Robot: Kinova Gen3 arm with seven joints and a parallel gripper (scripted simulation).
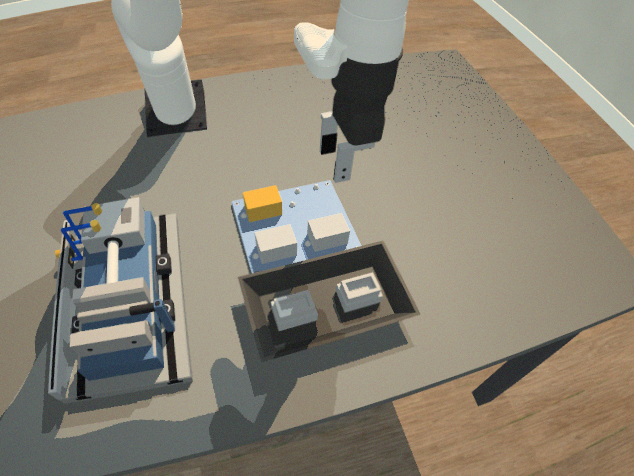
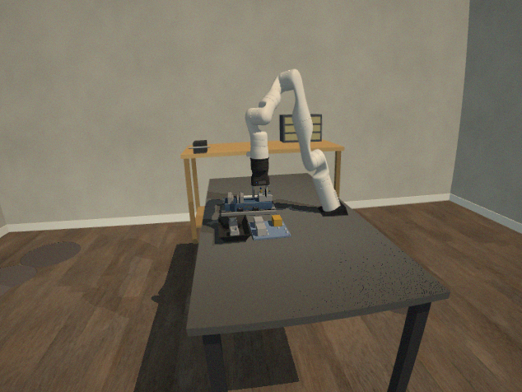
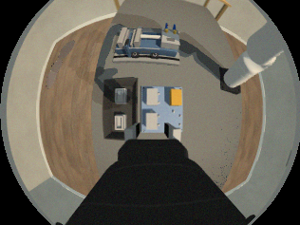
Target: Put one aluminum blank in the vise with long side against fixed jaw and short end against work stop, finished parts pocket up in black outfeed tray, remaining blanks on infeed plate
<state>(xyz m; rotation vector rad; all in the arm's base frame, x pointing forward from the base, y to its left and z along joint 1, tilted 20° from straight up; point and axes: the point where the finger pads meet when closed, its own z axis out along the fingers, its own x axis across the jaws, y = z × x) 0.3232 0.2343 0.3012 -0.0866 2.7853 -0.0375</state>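
The plain gray blank lies 170 mm below my hand and 90 mm to the right of it. From my hand the other things lie so: yellow brass blank (170 mm below, 90 mm to the right, 90 mm behind); then vise (340 mm to the right, 160 mm below, 40 mm ahead).
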